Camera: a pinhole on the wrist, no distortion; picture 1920 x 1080 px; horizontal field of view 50.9 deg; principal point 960.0 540.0 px. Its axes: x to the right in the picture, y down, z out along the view. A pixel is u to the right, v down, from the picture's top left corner.
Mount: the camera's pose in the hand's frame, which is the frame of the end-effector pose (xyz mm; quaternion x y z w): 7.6 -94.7 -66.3 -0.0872 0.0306 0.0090 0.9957
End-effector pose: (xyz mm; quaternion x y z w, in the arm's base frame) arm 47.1 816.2 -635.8 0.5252 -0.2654 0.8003 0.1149
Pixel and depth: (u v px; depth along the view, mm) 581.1 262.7 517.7
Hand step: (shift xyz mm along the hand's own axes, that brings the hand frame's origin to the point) -57.1 -75.8 461.0
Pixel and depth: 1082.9 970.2 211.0
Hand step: 31.9 -13.5 132.5
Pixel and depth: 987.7 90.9 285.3
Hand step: 29.9 -107.5 224.9
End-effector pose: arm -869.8 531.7 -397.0 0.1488 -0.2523 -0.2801 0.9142
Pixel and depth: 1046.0 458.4 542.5
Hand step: 63.4 -21.5 469.3
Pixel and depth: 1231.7 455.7 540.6
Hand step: 112.9 -21.9 464.4
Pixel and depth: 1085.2 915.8 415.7
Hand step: 56.2 54.3 327.3
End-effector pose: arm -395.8 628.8 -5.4 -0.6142 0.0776 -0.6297 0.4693
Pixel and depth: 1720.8 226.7 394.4
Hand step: 180.9 -84.4 322.7
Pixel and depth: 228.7 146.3 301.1
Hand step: -82.1 -101.5 246.7
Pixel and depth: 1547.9 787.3 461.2
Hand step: 167.8 43.0 368.8
